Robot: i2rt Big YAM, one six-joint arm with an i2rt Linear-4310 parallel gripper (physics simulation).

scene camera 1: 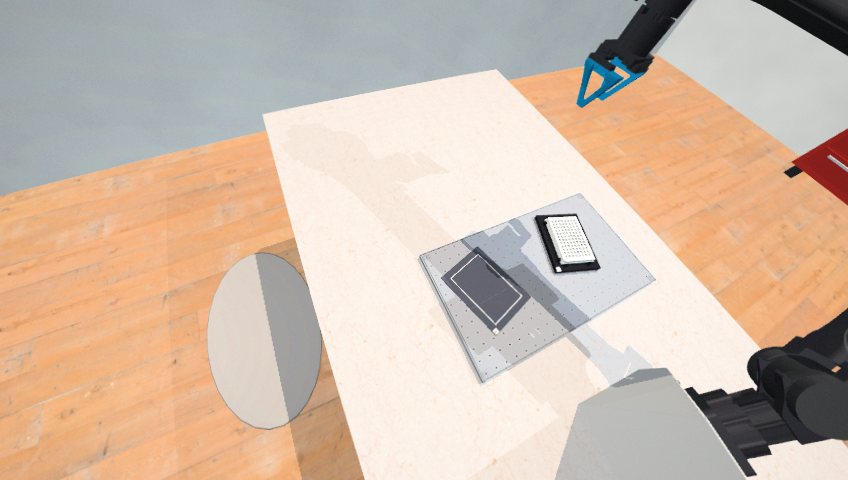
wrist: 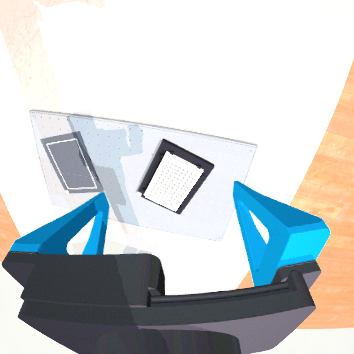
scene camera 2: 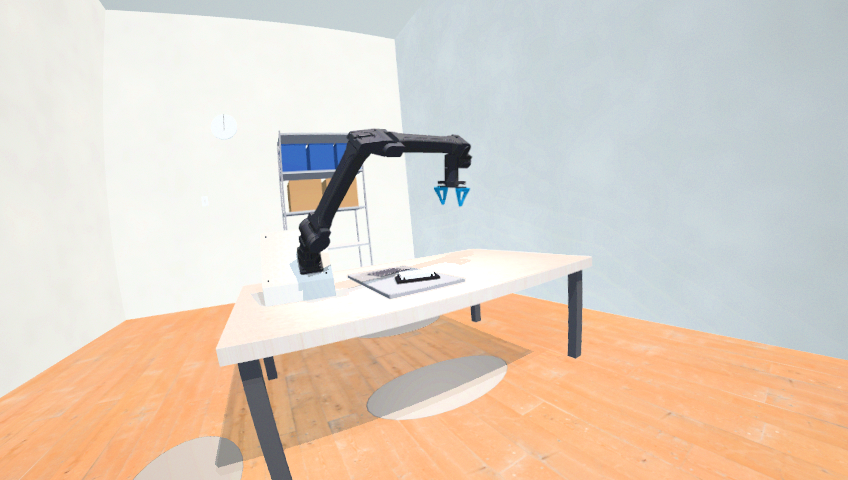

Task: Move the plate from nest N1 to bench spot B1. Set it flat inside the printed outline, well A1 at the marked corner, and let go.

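Pixels of known places: gripper, between the fingertips: (scene camera 1: 589,102) (wrist: 168,193) (scene camera 2: 451,205); arm's base, origin of its link: (scene camera 1: 709,427) (scene camera 2: 309,260).
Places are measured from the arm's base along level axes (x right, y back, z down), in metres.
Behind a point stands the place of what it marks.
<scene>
The white well plate (scene camera 1: 570,239) @(x 0.073, y -0.386, z 0.097 m) (scene camera 2: 418,274) @(x 0.115, y -0.382, z 0.097 m) (wrist: 174,182) @(x 0.082, y -0.398, z 0.097 m) sits flat in the black nest (scene camera 1: 577,268) @(x 0.051, y -0.316, z 0.109 m) (wrist: 185,154) @(x 0.090, y -0.464, z 0.109 m), which has a small white mark at one corner. Bench spot B1 is a dark grey pad (scene camera 1: 487,289) @(x -0.182, y -0.347, z 0.119 m) (scene camera 2: 386,272) @(x -0.164, y -0.344, z 0.119 m) (wrist: 75,162) @(x -0.168, y -0.367, z 0.119 m) with a thin white printed outline and a small white square (scene camera 1: 495,331) @(x -0.208, y -0.259, z 0.119 m) at its marked corner; no plate lies on it. My gripper (scene camera 1: 592,102) @(x 0.083, y -0.571, z -0.152 m) (scene camera 2: 451,205) @(x 0.083, y -0.571, z -0.152 m) (wrist: 168,193) @(x 0.083, y -0.571, z -0.152 m) is open and empty, pointing down, high above the table. In the wrist view the plate shows between the blue fingers, far below them. The well lettering is too small to read.
Nest and pad both stand on a perforated board (scene camera 1: 618,273) @(x 0.158, y -0.269, z 0.121 m) (scene camera 2: 380,289) @(x 0.143, y -0.220, z 0.121 m) (wrist: 225,160) @(x 0.174, y -0.467, z 0.121 m) on the pale table (scene camera 1: 368,356) @(x -0.471, y -0.307, z 0.134 m) (scene camera 2: 535,264) @(x 0.206, y -0.903, z 0.134 m). The arm's base (scene camera 2: 310,261) @(x 0.061, y 0.001, z -0.001 m) stands on the table beside the board. A shelf unit with blue and brown boxes stands by the wall.
</scene>
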